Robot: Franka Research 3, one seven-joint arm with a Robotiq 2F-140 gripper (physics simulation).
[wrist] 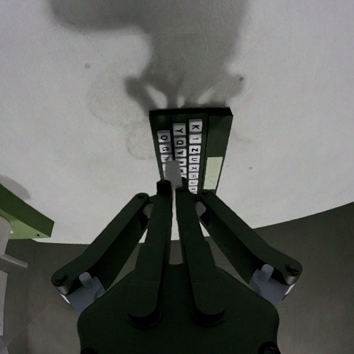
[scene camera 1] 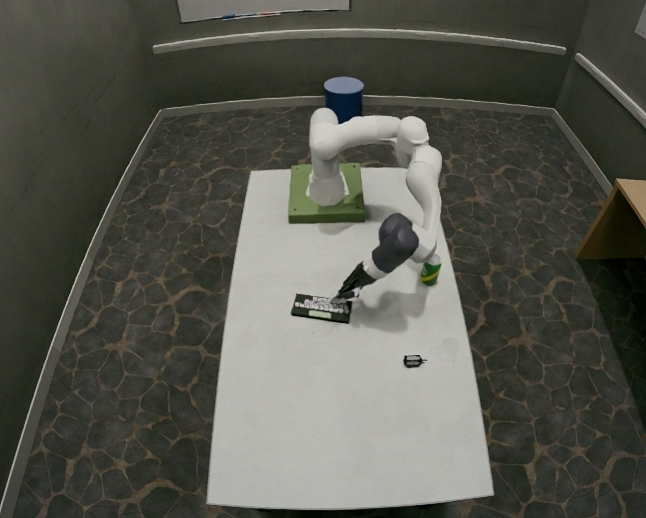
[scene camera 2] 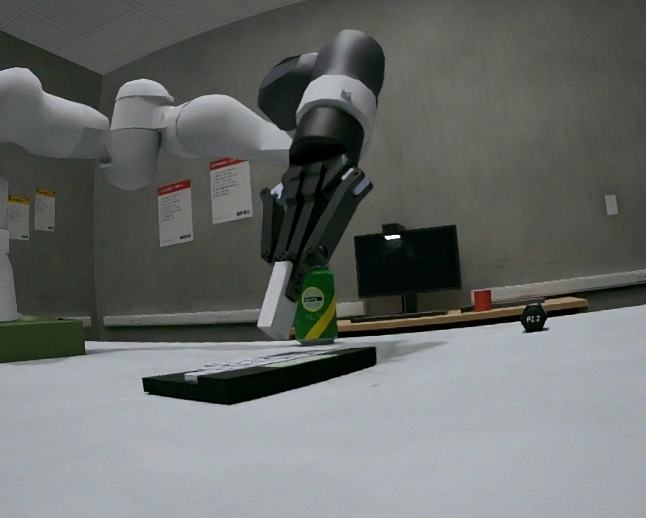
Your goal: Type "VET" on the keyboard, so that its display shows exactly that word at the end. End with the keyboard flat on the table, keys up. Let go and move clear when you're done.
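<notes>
The black keyboard (scene camera 1: pixel 298 311) (scene camera 2: pixel 301 373) (wrist: pixel 218 129) lies flat on the white table with its white letter keys facing up. Its pale display strip (scene camera 1: pixel 320 314) (wrist: pixel 213 172) shows no word that I can read. My gripper (scene camera 1: pixel 338 298) (scene camera 2: pixel 276 325) (wrist: pixel 172 170) is shut and empty, tilted, with its pale fingertips over the keys. In the second scene view a small gap shows between the tips and the keyboard. In the wrist view the tips and fingers hide several keys in the lower and middle rows; K, Z, U, X, Y, O and G are among the letters in sight.
A green and yellow can (scene camera 1: pixel 430 272) (scene camera 2: pixel 318 315) stands near the table's right edge. A small black object (scene camera 1: pixel 412 360) (scene camera 2: pixel 533 318), marked PZ 2, lies farther forward. The arm's green base block (scene camera 1: pixel 299 213) (scene camera 2: pixel 43 339) (wrist: pixel 31 222) is at the table's back.
</notes>
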